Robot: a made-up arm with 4 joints. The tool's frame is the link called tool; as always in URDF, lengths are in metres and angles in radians.
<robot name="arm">
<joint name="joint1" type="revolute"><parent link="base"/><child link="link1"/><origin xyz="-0.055 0.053 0.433"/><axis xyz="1 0 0"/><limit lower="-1.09" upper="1.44" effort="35" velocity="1.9"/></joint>
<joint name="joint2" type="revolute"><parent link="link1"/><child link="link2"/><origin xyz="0.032 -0.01 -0.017"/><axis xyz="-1 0 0"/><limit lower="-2.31" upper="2.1" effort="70" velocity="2.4"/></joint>
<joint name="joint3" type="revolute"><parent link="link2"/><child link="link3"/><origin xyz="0.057 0.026 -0.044"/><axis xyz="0 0 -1"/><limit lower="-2.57" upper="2.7" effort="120" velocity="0.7"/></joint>
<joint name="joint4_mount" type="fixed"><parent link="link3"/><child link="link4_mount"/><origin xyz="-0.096 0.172 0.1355"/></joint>
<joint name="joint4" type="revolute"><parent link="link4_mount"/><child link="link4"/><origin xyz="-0.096 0.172 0.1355"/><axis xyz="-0.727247 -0.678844 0.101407"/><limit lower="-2.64" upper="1.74" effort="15" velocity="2.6"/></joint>
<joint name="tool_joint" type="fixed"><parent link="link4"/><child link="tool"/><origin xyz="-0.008 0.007 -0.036"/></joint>
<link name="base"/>
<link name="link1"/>
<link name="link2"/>
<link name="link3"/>
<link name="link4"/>
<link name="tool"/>
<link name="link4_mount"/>
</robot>
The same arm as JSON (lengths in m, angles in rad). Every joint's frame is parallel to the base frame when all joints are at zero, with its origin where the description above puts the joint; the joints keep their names.
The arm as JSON. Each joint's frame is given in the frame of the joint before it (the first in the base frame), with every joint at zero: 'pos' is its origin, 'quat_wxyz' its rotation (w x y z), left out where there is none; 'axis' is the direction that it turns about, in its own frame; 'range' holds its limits. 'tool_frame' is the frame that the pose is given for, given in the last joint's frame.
{"length_unit": "m", "angle_unit": "rad", "joints": [
  {"joint": "joint1", "pos": [-0.055, 0.053, 0.433], "axis": "+x", "range": [-1.09, 1.44]},
  {"joint": "joint2", "pos": [0.032, -0.01, -0.017], "axis": "-x", "range": [-2.31, 2.1]},
  {"joint": "joint3", "pos": [0.057, 0.026, -0.044], "axis": "-z", "range": [-2.57, 2.7]},
  {"joint": "joint4", "pos": [-0.192, 0.344, 0.271], "axis": [-0.727247, -0.678844, 0.101407], "range": [-2.64, 1.74]}
], "tool_frame": {"pos": [-0.008, 0.007, -0.036]}}

